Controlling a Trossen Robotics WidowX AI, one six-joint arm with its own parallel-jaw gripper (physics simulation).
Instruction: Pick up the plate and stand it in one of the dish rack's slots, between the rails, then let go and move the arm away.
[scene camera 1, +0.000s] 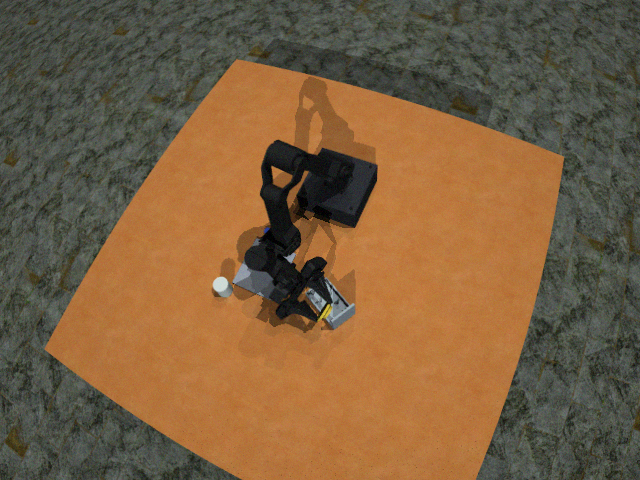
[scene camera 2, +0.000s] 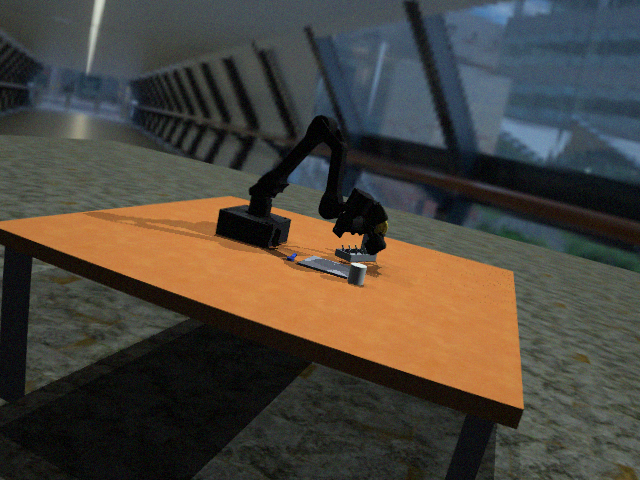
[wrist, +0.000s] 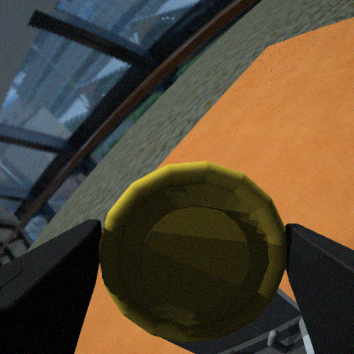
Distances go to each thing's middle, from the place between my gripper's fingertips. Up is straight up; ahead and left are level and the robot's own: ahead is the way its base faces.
Right now the grey dish rack (scene camera 1: 342, 310) is 80 mm below my hand, 50 mm behind it and 30 mm to the right of it. The rest, counted from my hand: grey mat (scene camera 1: 258, 282) 240 mm to the right, 120 mm below, 30 mm behind.
